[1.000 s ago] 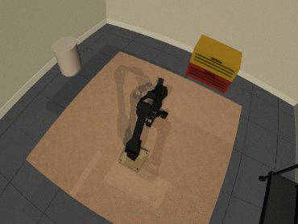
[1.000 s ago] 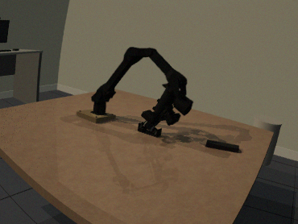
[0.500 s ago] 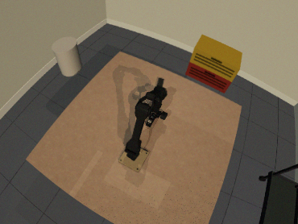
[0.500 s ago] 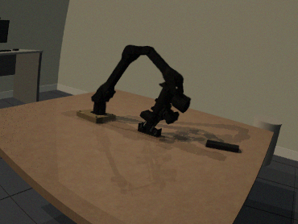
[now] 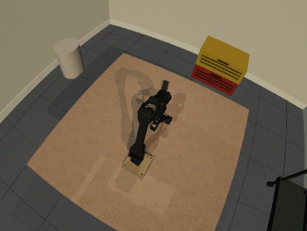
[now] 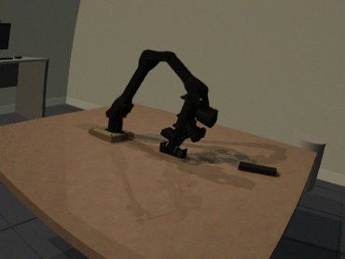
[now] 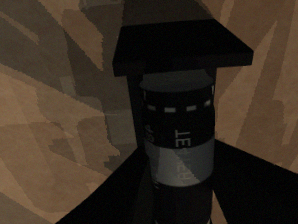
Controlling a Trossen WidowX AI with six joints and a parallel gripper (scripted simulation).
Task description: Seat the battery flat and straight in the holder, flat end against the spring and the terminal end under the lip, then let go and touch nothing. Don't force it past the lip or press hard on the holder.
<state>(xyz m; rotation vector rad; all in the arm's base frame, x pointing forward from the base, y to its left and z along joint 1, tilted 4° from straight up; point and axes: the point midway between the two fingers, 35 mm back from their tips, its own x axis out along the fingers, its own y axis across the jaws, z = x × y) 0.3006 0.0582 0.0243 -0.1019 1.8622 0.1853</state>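
Right now my gripper tip is 4 cm short of the spring coil and 1 cm to the right of it.
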